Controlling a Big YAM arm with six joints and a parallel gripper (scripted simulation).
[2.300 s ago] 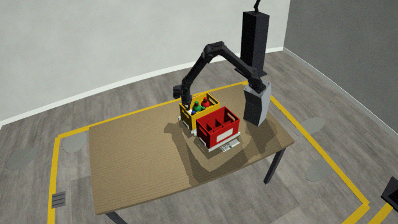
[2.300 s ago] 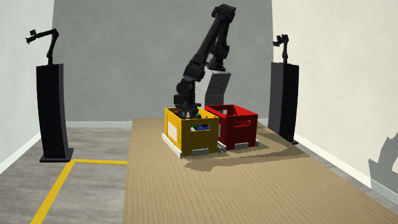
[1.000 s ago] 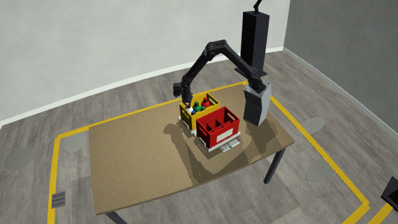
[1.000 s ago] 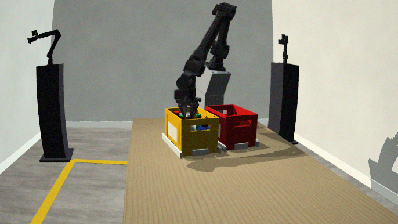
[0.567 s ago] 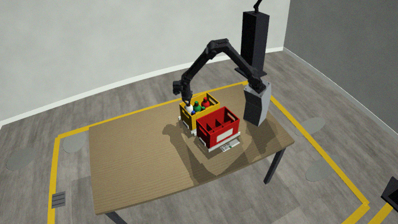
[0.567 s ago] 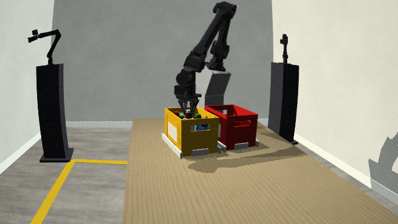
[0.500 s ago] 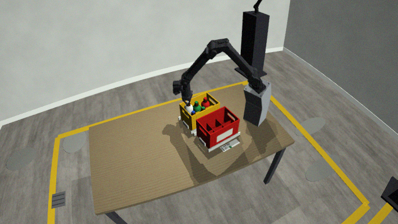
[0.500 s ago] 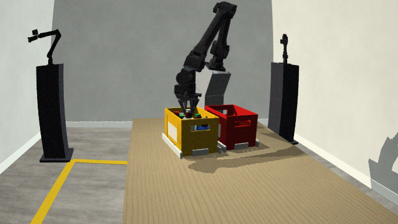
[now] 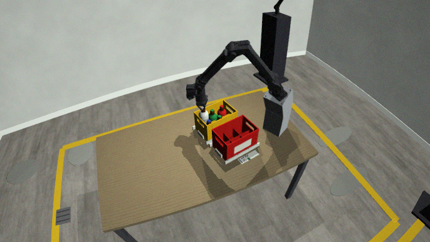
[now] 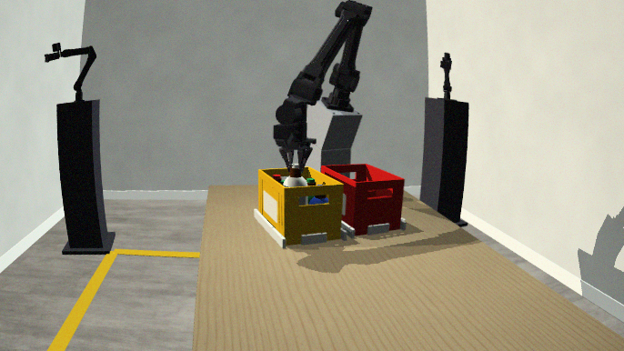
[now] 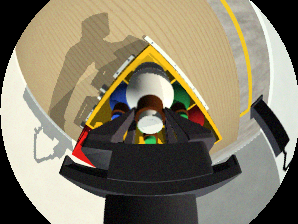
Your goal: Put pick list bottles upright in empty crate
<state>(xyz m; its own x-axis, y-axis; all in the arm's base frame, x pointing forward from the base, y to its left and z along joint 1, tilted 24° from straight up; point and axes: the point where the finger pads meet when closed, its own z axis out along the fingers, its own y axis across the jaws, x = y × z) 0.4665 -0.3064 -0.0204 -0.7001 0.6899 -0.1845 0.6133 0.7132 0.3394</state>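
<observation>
Now: hand 6 cm above the white bottle. From my hand the other things lie so: blue-capped bottle: 8 cm to the left, 13 cm below; then red bottle: 17 cm behind, 1 cm to the right, 13 cm below; then yellow crate: 9 cm behind, 4 cm to the left, 13 cm below.
</observation>
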